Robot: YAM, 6 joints.
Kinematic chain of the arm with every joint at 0, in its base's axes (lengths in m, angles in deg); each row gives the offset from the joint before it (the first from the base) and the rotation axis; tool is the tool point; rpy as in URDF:
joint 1: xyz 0 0 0.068 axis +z
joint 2: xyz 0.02 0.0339 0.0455 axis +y
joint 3: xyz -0.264 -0.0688 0 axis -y
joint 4: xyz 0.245 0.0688 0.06 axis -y
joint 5: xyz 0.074 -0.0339 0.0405 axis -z
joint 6: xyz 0.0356 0 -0.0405 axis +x
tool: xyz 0 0 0 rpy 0 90 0
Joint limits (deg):
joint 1: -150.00..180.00
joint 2: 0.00..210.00
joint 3: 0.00..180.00
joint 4: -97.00..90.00
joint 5: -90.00..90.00
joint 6: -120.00..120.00
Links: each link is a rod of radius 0.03 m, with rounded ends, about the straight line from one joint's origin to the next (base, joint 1, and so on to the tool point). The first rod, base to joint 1, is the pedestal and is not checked.
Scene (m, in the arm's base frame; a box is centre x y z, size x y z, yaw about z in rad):
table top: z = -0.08
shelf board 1: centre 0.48 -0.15 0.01 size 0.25 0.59 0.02 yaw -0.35
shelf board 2: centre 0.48 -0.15 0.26 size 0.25 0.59 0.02 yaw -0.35
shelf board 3: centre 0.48 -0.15 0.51 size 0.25 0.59 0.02 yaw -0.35
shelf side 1: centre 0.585 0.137 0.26 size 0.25 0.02 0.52 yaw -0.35
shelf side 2: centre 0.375 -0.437 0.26 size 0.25 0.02 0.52 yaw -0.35
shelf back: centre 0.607 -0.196 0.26 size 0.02 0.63 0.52 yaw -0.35
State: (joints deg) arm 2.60 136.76 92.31 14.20 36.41 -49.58
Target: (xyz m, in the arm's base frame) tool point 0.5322 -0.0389 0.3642
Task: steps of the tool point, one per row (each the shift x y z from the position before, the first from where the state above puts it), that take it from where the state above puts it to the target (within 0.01 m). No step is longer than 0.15 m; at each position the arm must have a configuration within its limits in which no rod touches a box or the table.
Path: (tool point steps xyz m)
1: -0.0576 0.0364 0.0051
2: -0.0680 0.0250 0.0002
3: -0.0746 0.0116 -0.0052
4: 0.0236 -0.0116 0.1206
5: -0.0259 -0.0237 0.1296
6: 0.0594 -0.0098 0.0175
7: 0.0579 -0.0166 0.0056
8: 0.0534 -0.0233 -0.0061
9: 0.0457 -0.0293 -0.0170

